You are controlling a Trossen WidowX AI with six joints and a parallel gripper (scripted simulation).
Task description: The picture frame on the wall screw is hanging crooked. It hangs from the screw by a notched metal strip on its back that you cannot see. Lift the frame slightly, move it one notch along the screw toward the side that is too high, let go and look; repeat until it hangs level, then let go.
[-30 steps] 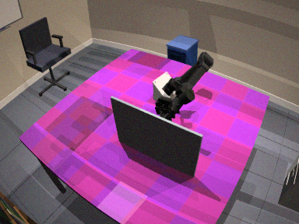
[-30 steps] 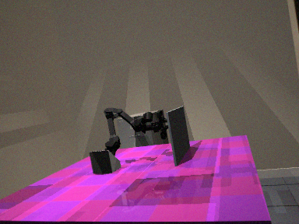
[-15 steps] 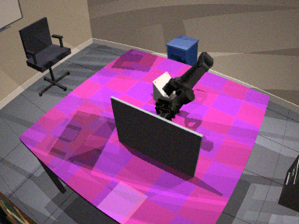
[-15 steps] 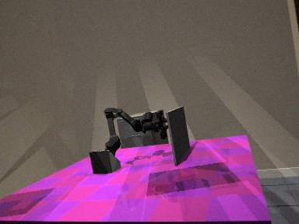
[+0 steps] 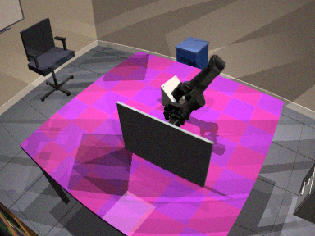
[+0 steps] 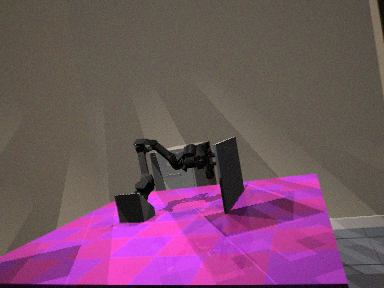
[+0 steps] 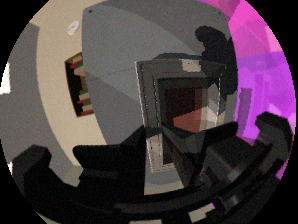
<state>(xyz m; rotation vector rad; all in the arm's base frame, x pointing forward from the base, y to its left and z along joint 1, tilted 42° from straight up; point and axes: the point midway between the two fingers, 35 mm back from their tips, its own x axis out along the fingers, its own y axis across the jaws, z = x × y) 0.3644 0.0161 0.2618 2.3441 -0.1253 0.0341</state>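
Right now my gripper tip is 5 cm above the picture frame, 1 cm to the right of it and 1 cm short of it. The rest, counted from my gripper tip: grey wall panel (6 cm below, 2 cm ahead).
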